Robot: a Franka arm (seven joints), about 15 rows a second.
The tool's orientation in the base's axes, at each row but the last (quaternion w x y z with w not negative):
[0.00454 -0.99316 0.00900 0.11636]
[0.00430 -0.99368 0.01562 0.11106]
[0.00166 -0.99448 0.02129 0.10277]
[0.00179 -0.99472 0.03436 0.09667]
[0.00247 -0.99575 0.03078 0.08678]
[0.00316 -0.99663 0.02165 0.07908]
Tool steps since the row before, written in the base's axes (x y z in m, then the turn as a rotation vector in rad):
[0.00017 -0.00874 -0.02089 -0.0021 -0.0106 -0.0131]
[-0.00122 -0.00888 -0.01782 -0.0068 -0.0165 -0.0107]
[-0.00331 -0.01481 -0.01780 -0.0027 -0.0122 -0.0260]
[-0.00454 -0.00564 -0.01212 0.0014 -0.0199 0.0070]
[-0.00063 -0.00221 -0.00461 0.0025 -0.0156 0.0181]
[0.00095 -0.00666 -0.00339 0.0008 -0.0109 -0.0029]
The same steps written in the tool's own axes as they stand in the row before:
[0.00514 0.00888 0.02019 0.0012 0.0107 0.0131]
[0.00301 0.00900 0.01754 -0.0038 0.0168 0.0117]
[0.00102 0.01492 0.01799 0.0032 0.0123 0.0259]
[-0.00173 0.00590 0.01271 0.0014 0.0198 -0.0073]
[0.00031 0.00224 0.00463 0.0003 0.0154 -0.0184]
[0.00176 0.00662 0.00313 0.0017 0.0109 0.0026]

